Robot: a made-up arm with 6 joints.
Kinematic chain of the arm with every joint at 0, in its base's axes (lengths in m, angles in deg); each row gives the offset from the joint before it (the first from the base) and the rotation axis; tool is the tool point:
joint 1: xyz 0 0 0.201 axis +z
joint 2: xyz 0 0 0 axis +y
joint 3: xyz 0 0 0.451 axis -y
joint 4: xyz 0 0 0 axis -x
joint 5: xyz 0.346 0 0 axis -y
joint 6: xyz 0 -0.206 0 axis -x
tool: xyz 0 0 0
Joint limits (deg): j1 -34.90..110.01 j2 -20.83..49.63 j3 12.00..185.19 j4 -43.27..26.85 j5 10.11..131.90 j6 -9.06..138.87
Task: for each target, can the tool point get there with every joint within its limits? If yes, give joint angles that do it. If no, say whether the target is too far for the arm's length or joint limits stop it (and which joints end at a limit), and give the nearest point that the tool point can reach.
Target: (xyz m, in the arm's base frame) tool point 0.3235 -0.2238 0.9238
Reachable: yes | joints -3.22 23.11 88.69 -4.74 101.06 10.05
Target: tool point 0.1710 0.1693 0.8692
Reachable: yes | joints 93.21 -14.87 41.38 -28.96 43.61 119.31
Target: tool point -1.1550 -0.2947 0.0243
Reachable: no: too far | nearest point -0.4830 -0.1232 0.4313 | short by 0.804 m
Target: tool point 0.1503 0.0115 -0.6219
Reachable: no: joint limits stop it (at a limit: joint 2, joint 3, joint 4) | nearest point 0.5506 0.0421 0.1700 | short by 0.888 m
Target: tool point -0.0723 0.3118 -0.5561
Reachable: no: joint limits stop it (at a limit: joint 1, joint 2, joint 3, joint 4) | nearest point -0.0409 0.5507 0.1700 | short by 0.765 m
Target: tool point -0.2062 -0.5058 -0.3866
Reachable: no: joint limits stop it (at a limit: joint 2, joint 3, joint 4) | nearest point -0.1767 -0.4334 0.3871 | short by 0.778 m
